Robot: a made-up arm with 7 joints.
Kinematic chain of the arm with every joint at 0, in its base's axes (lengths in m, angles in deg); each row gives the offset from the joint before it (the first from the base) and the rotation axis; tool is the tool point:
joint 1: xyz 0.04 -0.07 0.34 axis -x
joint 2: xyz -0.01 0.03 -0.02 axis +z
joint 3: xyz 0 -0.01 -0.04 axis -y
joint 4: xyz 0 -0.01 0.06 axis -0.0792 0.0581 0.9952
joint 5: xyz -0.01 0 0.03 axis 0.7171 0.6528 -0.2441
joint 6: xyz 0.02 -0.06 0 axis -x
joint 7: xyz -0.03 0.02 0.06 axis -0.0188 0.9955 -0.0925
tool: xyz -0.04 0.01 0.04
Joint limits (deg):
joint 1: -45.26..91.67
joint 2: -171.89..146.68
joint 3: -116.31..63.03
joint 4: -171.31..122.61
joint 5: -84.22..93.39
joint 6: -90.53..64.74
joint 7: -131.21..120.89
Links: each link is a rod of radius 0.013 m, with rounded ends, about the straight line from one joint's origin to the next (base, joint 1, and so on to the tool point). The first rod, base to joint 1, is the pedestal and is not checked.
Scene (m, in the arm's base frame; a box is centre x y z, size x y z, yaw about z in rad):
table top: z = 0
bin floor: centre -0 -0.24 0.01 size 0.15 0.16 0.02 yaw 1.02
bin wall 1: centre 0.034 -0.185 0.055 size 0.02 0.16 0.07 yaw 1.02
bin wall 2: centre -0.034 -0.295 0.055 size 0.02 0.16 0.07 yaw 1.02
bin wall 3: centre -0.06 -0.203 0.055 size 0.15 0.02 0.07 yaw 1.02
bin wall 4: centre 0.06 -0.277 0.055 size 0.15 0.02 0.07 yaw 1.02
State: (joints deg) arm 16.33 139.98 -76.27 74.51 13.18 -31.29 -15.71
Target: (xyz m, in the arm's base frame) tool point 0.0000 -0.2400 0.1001
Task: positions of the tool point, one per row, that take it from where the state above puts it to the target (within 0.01 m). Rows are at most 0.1 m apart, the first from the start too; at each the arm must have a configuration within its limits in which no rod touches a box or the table.
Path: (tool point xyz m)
1: -0.0742 0.0612 0.1440
2: -0.0833 -0.0096 0.1169
3: -0.0892 -0.0829 0.1139
4: -0.0922 -0.1507 0.1328
5: -0.0925 -0.2073 0.1692
6: -0.0906 -0.2491 0.2181
7: -0.0790 -0.2571 0.1923
8: -0.0595 -0.2604 0.1619
9: -0.0326 -0.2553 0.1299
10: 0.0000 -0.2400 0.1001

